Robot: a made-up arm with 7 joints. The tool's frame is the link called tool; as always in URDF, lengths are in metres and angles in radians. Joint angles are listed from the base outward.
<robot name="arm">
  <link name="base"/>
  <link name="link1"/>
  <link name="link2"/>
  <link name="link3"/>
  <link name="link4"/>
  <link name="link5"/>
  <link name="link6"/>
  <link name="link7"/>
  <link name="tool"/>
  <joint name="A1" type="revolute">
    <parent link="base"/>
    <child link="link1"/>
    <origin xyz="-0.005 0.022 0.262" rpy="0 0 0"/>
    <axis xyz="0 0 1"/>
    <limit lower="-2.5" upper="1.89"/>
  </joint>
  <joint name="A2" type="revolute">
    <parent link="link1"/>
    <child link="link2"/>
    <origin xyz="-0.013 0.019 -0.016" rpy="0 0 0"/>
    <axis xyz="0 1 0"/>
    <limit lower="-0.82" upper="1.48"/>
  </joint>
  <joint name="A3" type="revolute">
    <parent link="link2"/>
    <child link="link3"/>
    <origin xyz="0.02 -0.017 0.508" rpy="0 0 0"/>
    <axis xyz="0 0 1"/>
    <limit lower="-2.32" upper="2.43"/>
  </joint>
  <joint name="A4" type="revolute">
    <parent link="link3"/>
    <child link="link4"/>
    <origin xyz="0.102 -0.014 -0.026" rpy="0 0 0"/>
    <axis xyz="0 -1 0"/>
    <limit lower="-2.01" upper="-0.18"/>
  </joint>
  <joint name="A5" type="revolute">
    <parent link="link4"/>
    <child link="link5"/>
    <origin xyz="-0.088 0.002 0.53" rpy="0 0 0"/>
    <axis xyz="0 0 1"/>
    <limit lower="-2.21" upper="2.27"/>
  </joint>
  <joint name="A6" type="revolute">
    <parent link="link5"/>
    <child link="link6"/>
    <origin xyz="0.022 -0.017 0.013" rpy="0 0 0"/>
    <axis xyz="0 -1 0"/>
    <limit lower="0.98" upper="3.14"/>
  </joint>
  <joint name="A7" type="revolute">
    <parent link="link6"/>
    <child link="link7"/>
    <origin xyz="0.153 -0.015 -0.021" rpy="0 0 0"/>
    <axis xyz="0 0 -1"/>
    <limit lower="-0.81" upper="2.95"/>
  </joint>
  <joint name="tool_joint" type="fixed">
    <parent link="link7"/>
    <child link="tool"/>
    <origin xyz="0.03 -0.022 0.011" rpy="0 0 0"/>
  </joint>
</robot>
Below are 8 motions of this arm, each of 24 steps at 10 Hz.
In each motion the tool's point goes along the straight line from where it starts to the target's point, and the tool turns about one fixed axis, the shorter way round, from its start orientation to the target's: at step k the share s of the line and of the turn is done. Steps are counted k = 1, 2, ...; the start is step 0. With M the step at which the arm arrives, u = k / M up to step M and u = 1 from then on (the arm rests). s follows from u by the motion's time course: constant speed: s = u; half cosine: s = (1 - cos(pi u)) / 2; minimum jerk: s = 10 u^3 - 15 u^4 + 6 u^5.
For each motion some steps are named. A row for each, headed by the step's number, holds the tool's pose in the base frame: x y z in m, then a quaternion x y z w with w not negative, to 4 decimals.
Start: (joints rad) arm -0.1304 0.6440 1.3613 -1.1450 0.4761 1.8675 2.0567
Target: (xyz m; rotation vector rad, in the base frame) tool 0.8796 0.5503 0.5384 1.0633 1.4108 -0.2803
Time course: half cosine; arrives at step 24
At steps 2, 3, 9, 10, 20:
2: 0.7269 0.5817 0.7664 0.2375 0.5263 -0.4195 0.7004
3: 0.7301 0.5811 0.7615 0.2428 0.5291 -0.4137 0.6999
9: 0.7722 0.5724 0.6987 0.3100 0.5619 -0.3361 0.6893
10: 0.7818 0.5704 0.6844 0.3249 0.5685 -0.3177 0.6857
20: 0.8692 0.5524 0.5539 0.4501 0.6119 -0.1436 0.6343

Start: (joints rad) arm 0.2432 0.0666 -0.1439 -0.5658 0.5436 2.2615 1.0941
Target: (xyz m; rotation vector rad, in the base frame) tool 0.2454 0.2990 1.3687 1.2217 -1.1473 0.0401
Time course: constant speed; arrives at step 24
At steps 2, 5, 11, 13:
2: 0.4300 0.0029 1.3223 0.6082 -0.4400 -0.2592 0.6077
5: 0.4048 0.0432 1.3287 0.6023 -0.4519 -0.2223 0.6194
11: 0.3545 0.1240 1.3413 0.5874 -0.4733 -0.1473 0.6397
13: 0.3377 0.1509 1.3455 0.5816 -0.4798 -0.1221 0.6455

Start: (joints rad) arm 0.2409 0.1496 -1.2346 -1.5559 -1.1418 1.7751 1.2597
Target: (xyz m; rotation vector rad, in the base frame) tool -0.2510 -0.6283 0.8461 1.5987 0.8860 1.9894
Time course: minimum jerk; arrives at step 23
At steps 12, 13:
12: 0.0860 -0.6299 0.8449 -0.6116 -0.2534 -0.7459 0.0738
13: 0.0271 -0.6297 0.8451 -0.6097 -0.2669 -0.7460 0.0225

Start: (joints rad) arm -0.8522 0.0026 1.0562 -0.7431 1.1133 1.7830 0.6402
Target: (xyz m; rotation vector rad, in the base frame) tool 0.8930 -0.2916 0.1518 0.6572 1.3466 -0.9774
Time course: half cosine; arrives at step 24
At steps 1, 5, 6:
1: 0.5599 0.0841 1.2611 0.6326 -0.1744 -0.0060 0.7546
5: 0.5930 0.0467 1.1508 0.6220 -0.0933 -0.0556 0.7754
6: 0.6074 0.0305 1.1027 0.6156 -0.0577 -0.0771 0.7822

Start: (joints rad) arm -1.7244 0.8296 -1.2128 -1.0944 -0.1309 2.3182 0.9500
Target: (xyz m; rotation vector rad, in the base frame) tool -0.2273 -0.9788 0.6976 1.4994 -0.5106 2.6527
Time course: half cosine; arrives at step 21
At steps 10, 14, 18, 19, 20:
10: -0.4893 -0.8125 0.7284 0.5154 -0.1226 0.8465 0.0526
14: -0.3492 -0.9014 0.7119 0.4995 -0.1454 0.8532 0.0384
18: -0.2514 -0.9635 0.7004 0.4880 -0.1613 0.8573 0.0284
19: -0.2381 -0.9719 0.6989 0.4864 -0.1635 0.8579 0.0271
20: -0.2300 -0.9771 0.6979 0.4855 -0.1648 0.8582 0.0263

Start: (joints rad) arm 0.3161 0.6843 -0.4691 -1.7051 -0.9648 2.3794 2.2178
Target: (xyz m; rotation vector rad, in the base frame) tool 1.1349 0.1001 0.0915 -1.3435 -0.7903 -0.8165
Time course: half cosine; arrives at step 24
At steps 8, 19, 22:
8: 0.9776 0.0111 0.1996 -0.3324 -0.3828 -0.5602 0.6551
19: 1.1132 0.0878 0.1064 -0.5563 -0.3535 -0.3883 0.6440
22: 1.1313 0.0981 0.0940 -0.5832 -0.3474 -0.3627 0.6385

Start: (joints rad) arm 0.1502 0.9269 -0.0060 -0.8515 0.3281 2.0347 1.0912
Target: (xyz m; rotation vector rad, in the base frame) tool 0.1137 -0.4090 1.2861 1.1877 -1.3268 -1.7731
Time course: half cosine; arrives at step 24
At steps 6, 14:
6: 0.9779 0.0276 0.5255 0.2468 -0.0950 -0.5437 0.7965
14: 0.4889 -0.2194 0.9559 0.3833 -0.3444 -0.6535 0.5544

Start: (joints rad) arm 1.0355 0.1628 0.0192 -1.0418 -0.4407 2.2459 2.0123
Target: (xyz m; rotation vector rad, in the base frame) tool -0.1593 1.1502 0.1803 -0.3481 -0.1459 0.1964
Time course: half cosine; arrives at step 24
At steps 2, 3, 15, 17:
2: 0.3805 0.6485 1.0571 0.4677 -0.2311 -0.3546 0.7759
3: 0.3689 0.6593 1.0384 0.4560 -0.2291 -0.3465 0.7871
15: 0.0102 0.9927 0.4556 0.0376 -0.1342 -0.0531 0.9888
17: -0.0519 1.0504 0.3548 -0.0399 -0.1125 0.0022 0.9929

